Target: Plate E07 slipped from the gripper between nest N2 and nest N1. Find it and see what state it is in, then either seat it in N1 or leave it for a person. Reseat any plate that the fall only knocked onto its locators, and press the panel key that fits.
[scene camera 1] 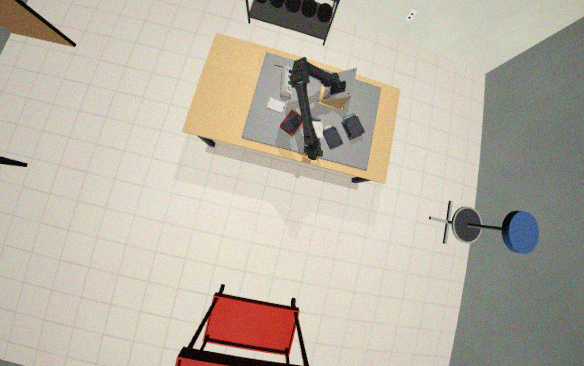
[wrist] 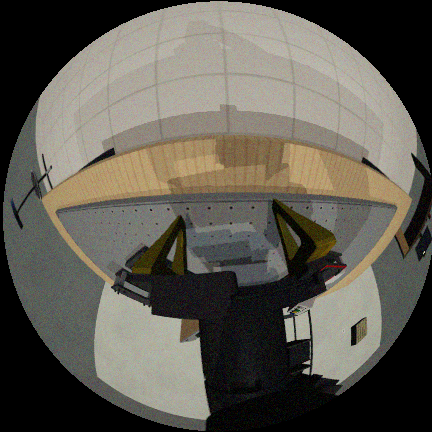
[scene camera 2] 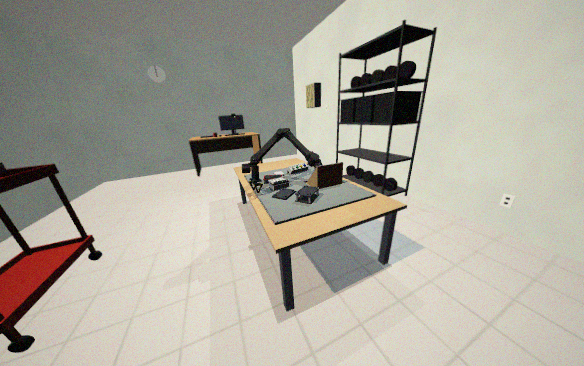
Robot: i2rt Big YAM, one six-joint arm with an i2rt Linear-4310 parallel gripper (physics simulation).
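Pixels of known places: gripper, fingertip midpoint: (wrist: 227,210) (scene camera 2: 256,191); arm's base, origin of the base link: (scene camera 1: 338,88) (scene camera 2: 321,172).
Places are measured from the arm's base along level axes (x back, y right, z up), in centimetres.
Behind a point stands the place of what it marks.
My gripper (scene camera 1: 313,154) {x -55.4, y 10.3, z -8.5 cm} (scene camera 2: 256,187) {x -55.4, y 10.3, z -8.5 cm} (wrist: 227,210) {x -55.4, y 10.3, z -8.5 cm} is open and empty above the mat's front edge. Between and beyond its fingers, the wrist view shows pale grey-blue patches on the perforated mat (wrist: 210,209) {x -54.3, y 8.4, z -10.1 cm}; I cannot tell whether they are a plate, light or shadow. A dark flat square (scene camera 1: 332,137) {x -37.4, y -4.0, z -8.7 cm} (scene camera 2: 284,194) {x -38.3, y -7.4, z -8.7 cm} lies beside a raised dark unit (scene camera 1: 353,126) {x -26.1, y -18.5, z -4.3 cm} (scene camera 2: 307,194) {x -29.2, y -26.2, z -3.8 cm}. A white ribbed block (scene camera 1: 318,129) (scene camera 2: 279,184) is partly under the arm. A red-edged dark tray (scene camera 1: 291,123) {x -34.8, y 30.9, z -6.1 cm} lies left of it. The key panel (scene camera 1: 286,84) {x -6.0, y 40.8, z -2.5 cm} (scene camera 2: 298,169) {x -3.0, y 38.1, z -3.9 cm} stands behind. Labels E07, N1 and N2 are unreadable.
A brown angled board (scene camera 1: 336,103) {x -9.0, y -2.1, z -6.3 cm} (scene camera 2: 330,175) {x 3.0, y -9.1, z -1.1 cm} stands at the back right of the mat. A white flat piece (scene camera 1: 275,104) {x -21.0, y 46.3, z -8.7 cm} lies near the panel. The arm spans the mat's middle. A black shelf rack (scene camera 2: 391,140) stands behind the table (scene camera 1: 210,85) {x -15.7, y 100.6, z -11.4 cm}.
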